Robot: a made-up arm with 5 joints.
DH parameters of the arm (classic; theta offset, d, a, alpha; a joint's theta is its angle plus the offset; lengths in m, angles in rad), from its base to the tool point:
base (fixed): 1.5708 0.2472 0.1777 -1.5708
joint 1: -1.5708 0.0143 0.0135 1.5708
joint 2: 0 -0.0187 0.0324 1.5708
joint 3: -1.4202 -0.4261 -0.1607 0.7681
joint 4: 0 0.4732 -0.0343 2.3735
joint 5: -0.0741 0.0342 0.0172 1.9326
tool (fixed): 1.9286 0.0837 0 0
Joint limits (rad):
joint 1: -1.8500..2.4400
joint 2: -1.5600..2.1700
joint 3: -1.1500..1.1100
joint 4: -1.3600..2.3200
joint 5: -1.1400..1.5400
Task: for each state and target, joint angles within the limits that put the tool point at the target. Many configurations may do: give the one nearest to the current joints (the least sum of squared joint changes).
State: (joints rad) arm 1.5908 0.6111 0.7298 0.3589 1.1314
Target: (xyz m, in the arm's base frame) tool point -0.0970 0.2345 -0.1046
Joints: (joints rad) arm 0.8916 0.0680 1.1100 -0.1658 1.5400
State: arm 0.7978 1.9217 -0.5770 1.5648 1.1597
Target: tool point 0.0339 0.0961 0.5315
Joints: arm 1.5075 1.4883 -0.9523 0.9471 1.0564
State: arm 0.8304 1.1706 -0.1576 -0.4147 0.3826
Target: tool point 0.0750 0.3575 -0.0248
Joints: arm 0.2980 0.8706 0.9713 -0.7139 0.9758
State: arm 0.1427 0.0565 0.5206 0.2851 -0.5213
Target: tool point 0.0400 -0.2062 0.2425
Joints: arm 0.8924 0.5885 -0.1361 0.5601 -1.0613
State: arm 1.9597 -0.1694 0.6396 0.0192 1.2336
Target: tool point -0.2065 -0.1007 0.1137
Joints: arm 2.0369 -0.3894 0.8423 -0.3617 1.5400
